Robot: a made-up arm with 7 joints.
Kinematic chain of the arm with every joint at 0, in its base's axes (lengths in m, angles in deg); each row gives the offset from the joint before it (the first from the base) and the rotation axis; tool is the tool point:
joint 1: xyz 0 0 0.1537 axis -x
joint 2: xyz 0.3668 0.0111 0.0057 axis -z
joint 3: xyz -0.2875 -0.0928 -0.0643 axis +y
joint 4: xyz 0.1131 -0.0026 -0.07 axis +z
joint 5: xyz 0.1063 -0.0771 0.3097 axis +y
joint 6: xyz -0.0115 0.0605 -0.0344 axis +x
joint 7: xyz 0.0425 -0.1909 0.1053 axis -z
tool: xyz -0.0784 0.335 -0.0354
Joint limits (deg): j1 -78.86..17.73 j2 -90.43..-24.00 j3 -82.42..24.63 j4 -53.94..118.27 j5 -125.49..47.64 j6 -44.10..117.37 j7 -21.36..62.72
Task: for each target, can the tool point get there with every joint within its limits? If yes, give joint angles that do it. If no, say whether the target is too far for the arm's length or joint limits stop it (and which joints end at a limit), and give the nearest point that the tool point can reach.
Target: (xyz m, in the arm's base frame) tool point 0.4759 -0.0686 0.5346
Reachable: yes | joints -16.11 -47.67 5.14 -6.57 -59.25 -11.73 55.46
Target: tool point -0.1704 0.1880 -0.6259
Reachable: no: joint limits stop it (at a limit: joint 1, joint 3, joint 4, joint 6, joint 7) | nearest point -0.0702 -0.0224 -0.4438 | short by 0.296 m
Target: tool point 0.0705 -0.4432 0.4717
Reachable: yes | joints -9.70 -33.62 -38.14 -22.27 -83.94 73.49 45.29
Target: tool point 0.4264 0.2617 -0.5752
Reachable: no: joint limits stop it (at a limit: joint 1, joint 2, joint 3, joint 4) | nearest point 0.3456 0.0131 -0.4537 | short by 0.288 m
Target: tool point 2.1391 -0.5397 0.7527
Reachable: no: too far | nearest point 0.8422 -0.4251 0.5506 | short by 1.318 m
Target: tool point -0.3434 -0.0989 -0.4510
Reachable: no: joint limits stop it (at a limit: joint 1, joint 3, joint 4, joint 6, joint 7) | nearest point -0.2440 -0.1044 -0.3610 | short by 0.134 m
